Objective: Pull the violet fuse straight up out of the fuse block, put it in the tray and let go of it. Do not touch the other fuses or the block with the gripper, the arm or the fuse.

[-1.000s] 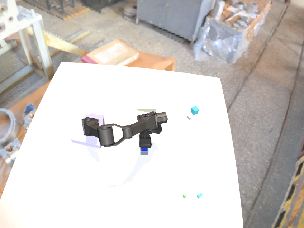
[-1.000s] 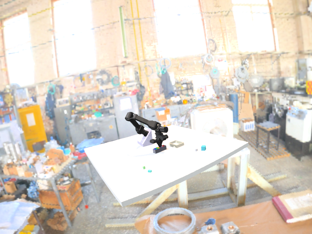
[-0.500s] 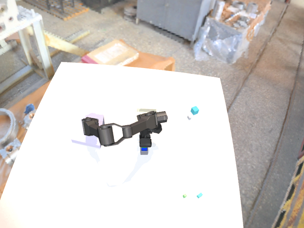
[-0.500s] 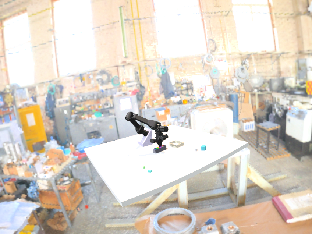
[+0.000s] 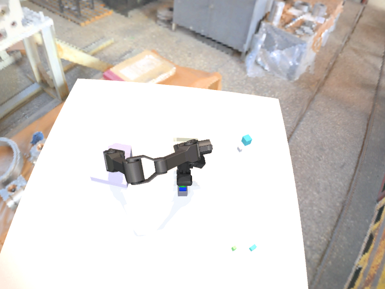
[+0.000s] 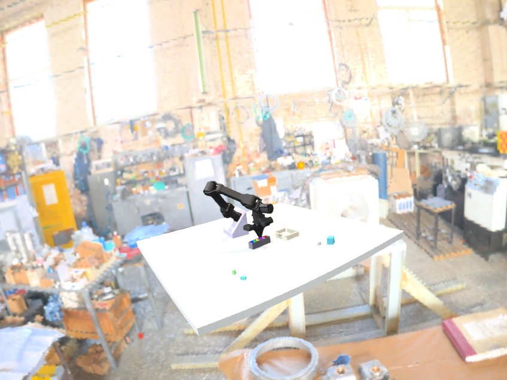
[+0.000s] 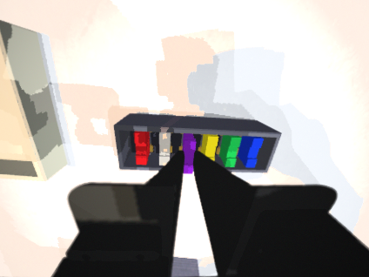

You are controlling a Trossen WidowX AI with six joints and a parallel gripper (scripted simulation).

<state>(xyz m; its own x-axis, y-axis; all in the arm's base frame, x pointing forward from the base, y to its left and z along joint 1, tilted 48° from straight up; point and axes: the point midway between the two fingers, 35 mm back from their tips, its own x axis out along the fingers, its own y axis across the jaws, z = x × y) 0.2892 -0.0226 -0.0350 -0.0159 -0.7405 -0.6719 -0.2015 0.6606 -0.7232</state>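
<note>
Now: gripper tip 1 cm past the cream tray, 19 cm to the right of it and 4 cm above it. Round my gripper tip: small cyan cube: 34 cm ahead, 27 cm to the right, 4 cm below; small green cube: 26 cm ahead, 29 cm to the right, 3 cm below; violet fuse: 1 cm below.
</note>
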